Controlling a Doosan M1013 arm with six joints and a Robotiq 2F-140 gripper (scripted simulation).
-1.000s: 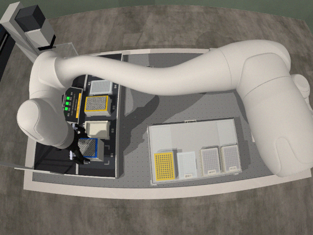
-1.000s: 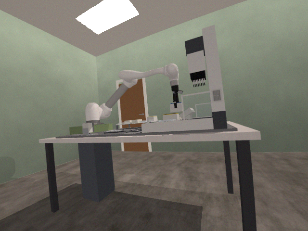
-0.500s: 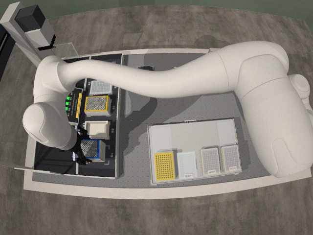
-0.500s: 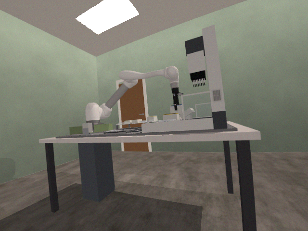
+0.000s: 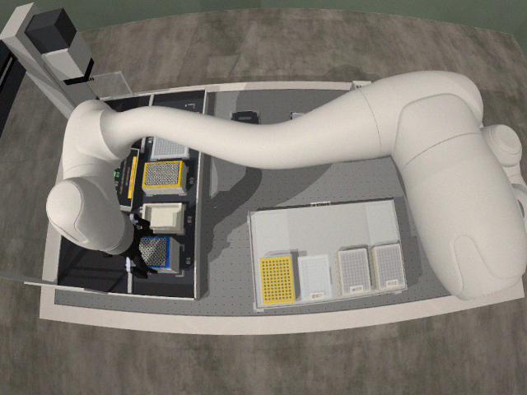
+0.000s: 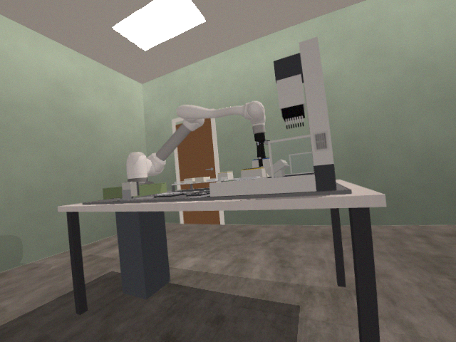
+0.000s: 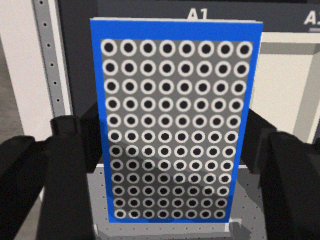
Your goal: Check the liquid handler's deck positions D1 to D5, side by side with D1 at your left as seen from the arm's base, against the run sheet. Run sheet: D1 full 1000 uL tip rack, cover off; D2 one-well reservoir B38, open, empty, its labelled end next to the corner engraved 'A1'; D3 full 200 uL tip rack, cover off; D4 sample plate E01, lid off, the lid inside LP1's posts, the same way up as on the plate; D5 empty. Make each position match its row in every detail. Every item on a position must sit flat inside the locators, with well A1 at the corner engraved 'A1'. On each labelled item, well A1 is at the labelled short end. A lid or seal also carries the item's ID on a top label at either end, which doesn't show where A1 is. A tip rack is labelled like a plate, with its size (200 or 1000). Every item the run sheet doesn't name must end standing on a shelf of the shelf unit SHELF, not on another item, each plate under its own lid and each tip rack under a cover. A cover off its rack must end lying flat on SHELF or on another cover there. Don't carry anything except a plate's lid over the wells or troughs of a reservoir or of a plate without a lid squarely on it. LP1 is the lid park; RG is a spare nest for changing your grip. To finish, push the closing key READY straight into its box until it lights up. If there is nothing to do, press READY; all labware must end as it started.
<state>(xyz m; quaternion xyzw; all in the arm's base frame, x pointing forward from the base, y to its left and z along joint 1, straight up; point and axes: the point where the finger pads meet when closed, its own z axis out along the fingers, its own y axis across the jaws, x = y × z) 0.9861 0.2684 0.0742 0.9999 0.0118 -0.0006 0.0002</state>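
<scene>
My gripper is now 120 mm to the left of the cream one-well reservoir and 90 mm above it. Also, from my hand: yellow-rimmed tip rack (10 mm ahead, 240 mm to the right, 60 mm below); white sample plate (10 mm ahead, 370 mm to the right, 100 mm below); blue-rimmed tip rack (10 mm ahead, 10 mm to the left).
</scene>
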